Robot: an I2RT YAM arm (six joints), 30 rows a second.
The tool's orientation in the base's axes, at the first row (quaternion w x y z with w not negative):
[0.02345 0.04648 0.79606 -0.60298]
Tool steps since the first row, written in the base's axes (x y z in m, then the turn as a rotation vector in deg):
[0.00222 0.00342 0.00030 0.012 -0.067 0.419]
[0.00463 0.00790 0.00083 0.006 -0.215 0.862]
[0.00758 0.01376 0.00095 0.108 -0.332 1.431]
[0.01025 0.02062 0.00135 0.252 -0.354 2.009]
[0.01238 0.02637 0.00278 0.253 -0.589 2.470]
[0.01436 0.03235 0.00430 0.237 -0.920 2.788]
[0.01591 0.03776 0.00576 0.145 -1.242 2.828]
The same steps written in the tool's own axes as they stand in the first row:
[-0.00208 0.00086 -0.00341 -0.054 -0.418 -0.050]
[-0.00432 0.00180 -0.00791 -0.096 -0.883 -0.027]
[-0.00700 0.00356 -0.01364 -0.256 -1.449 -0.071]
[-0.00938 0.00529 -0.02040 -0.454 -1.994 -0.210]
[-0.01137 0.00568 -0.02636 -0.509 -2.498 -0.109]
[-0.01320 0.00604 -0.03256 -0.538 -2.893 0.123]
[-0.01464 0.00625 -0.03820 -0.465 -3.027 0.424]

